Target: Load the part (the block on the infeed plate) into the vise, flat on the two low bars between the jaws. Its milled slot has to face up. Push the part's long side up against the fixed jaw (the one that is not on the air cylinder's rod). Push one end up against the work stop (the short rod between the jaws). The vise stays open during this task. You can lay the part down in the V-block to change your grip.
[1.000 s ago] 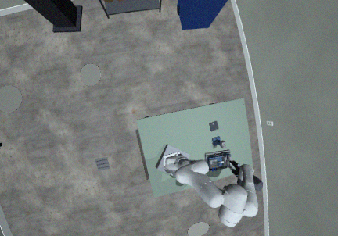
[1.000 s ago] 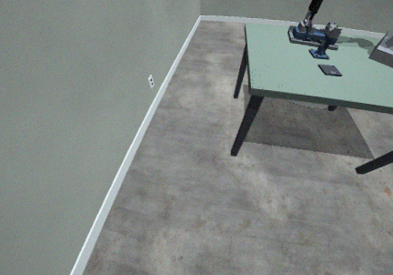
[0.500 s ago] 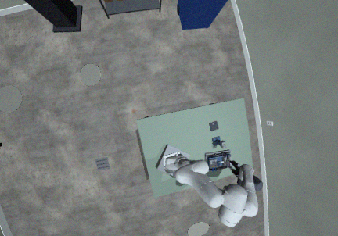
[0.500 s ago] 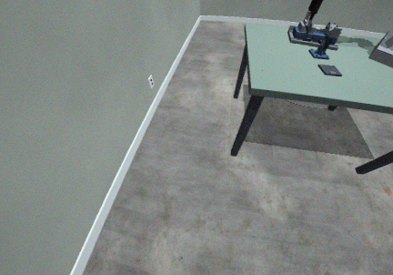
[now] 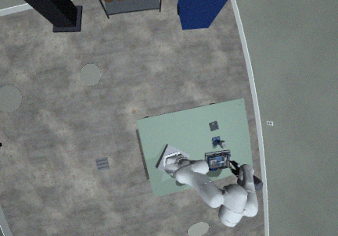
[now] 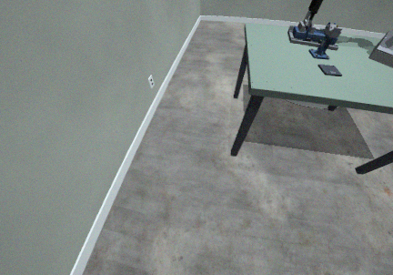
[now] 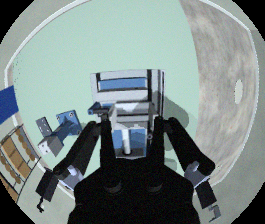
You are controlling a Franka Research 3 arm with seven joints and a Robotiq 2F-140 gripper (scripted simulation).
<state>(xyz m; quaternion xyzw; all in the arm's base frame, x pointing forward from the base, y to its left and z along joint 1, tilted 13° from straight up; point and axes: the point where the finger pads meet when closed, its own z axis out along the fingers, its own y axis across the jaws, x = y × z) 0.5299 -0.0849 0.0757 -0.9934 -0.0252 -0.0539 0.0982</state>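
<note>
My hand is 20 mm above the part. Also, from my hand: vise 70 mm behind, 20 mm to the left, 80 mm below.
</note>
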